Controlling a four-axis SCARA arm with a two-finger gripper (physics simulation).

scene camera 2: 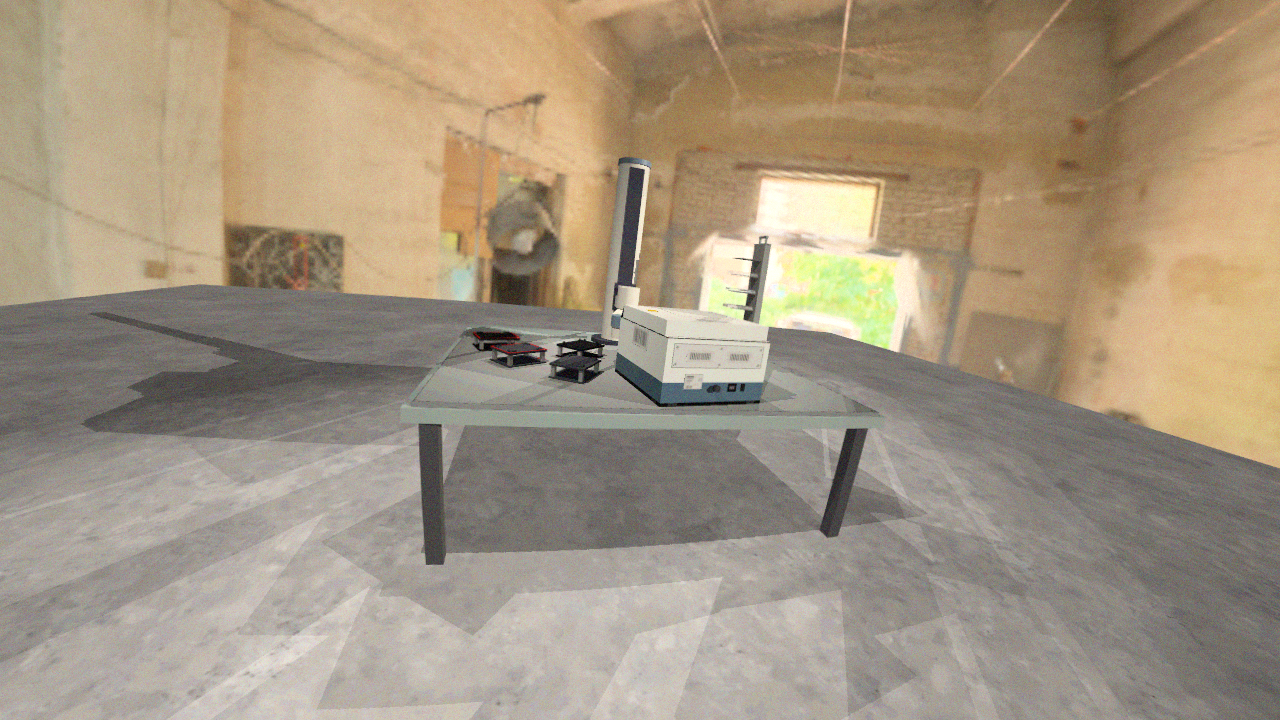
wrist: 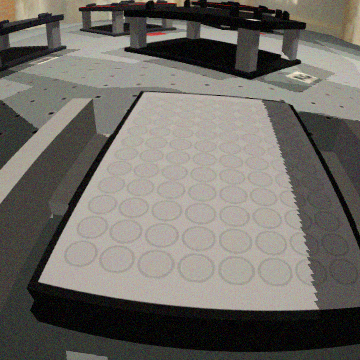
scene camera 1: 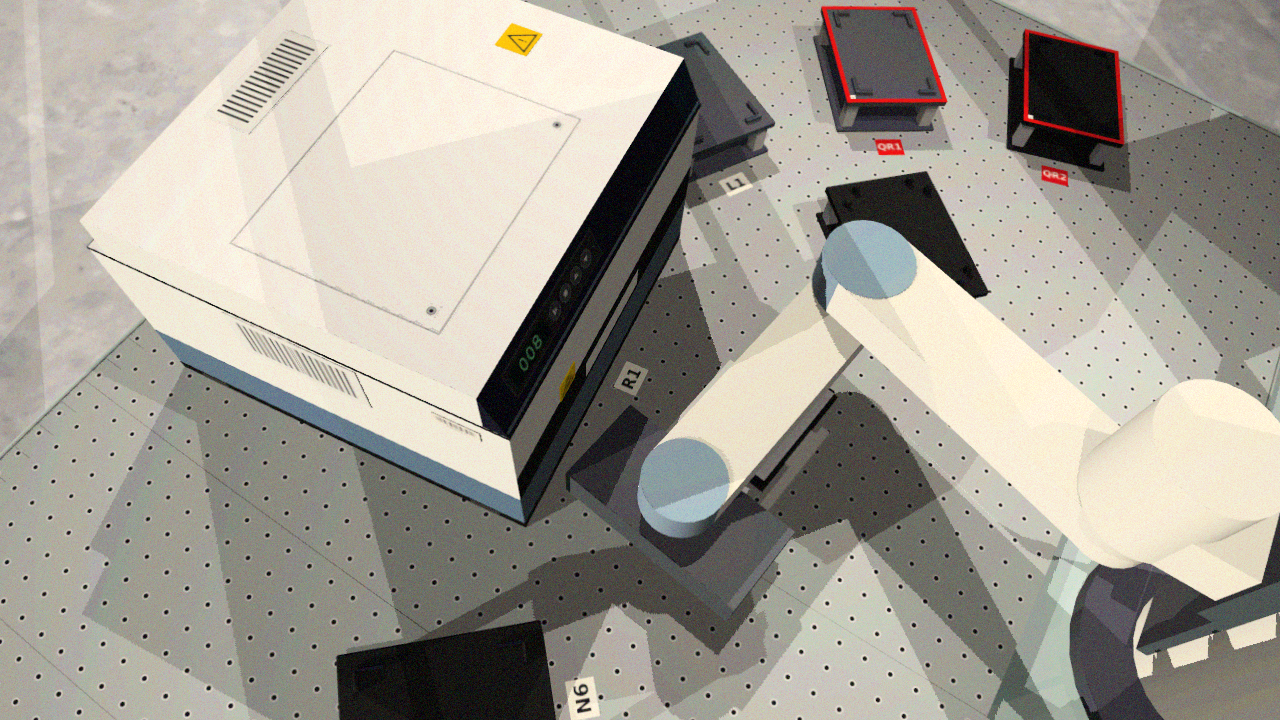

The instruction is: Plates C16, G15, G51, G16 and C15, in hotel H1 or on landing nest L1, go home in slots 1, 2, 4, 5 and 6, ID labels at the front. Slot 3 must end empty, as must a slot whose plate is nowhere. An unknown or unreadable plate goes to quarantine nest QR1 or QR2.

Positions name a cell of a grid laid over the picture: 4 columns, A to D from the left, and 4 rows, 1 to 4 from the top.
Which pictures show my gripper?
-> The wrist view and scene camera 1 only.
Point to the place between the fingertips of my gripper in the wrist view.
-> C2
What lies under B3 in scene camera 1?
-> An R1 tag.
